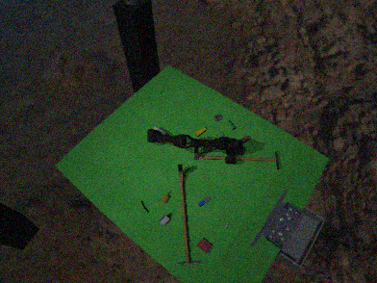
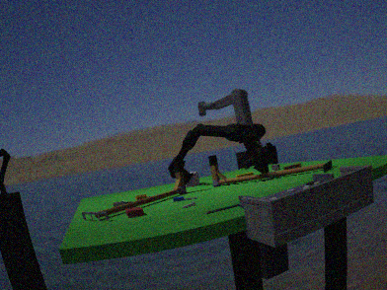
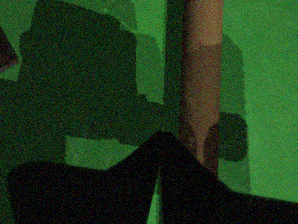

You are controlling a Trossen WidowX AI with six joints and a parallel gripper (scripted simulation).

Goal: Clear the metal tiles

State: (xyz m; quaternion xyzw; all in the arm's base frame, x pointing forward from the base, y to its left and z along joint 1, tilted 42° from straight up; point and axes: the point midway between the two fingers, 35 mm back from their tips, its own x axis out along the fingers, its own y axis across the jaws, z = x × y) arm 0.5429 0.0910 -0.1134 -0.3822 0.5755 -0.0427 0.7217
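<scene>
The long wooden scraper lies 2 cm ahead of my gripper tip, 1 cm to the right of it and 5 cm above it. The rest, counted from my gripper tip: yellow piece 30 cm behind, 6 cm to the left; then brown block 15 cm to the left; then blue piece 2 cm behind, 39 cm to the right.
</scene>
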